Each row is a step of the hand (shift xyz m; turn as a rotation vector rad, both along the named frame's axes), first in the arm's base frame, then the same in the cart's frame.
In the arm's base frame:
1: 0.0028 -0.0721 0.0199 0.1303 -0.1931 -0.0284
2: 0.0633 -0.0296 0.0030 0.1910 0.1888 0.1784
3: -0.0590 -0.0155 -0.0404 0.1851 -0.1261 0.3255
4: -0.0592 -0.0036 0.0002 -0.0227 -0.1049 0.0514
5: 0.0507 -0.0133 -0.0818 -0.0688 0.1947 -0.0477
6: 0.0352 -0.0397 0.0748 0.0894 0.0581 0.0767
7: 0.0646 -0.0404 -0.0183 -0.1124 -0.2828 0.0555
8: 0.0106 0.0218 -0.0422 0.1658 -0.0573 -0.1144
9: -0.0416 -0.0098 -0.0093 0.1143 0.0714 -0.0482
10: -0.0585 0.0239 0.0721 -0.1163 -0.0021 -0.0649
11: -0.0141 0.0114 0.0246 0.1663 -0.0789 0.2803
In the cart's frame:
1: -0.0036 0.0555 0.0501 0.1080 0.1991 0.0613
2: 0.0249 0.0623 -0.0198 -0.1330 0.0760 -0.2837
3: 0.0195 -0.0451 0.0542 -0.2105 0.3292 -0.0585
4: -0.0201 -0.0372 0.0416 -0.0352 0.0714 0.0884
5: 0.0953 0.0109 -0.0156 -0.0170 -0.1883 -0.0957
6: -0.0489 0.0776 -0.0006 -0.0503 0.0522 -0.1095
7: 0.0470 0.0618 -0.0105 -0.0366 0.1264 0.2800
8: 0.0383 -0.0230 -0.0192 0.1736 0.1032 -0.0553
9: -0.0041 -0.0251 0.0356 0.0706 0.0123 -0.1239
10: -0.0911 -0.0266 0.0137 0.0195 -0.1013 0.0842
11: -0.0297 -0.0072 -0.0016 -0.1844 0.2692 -0.0771

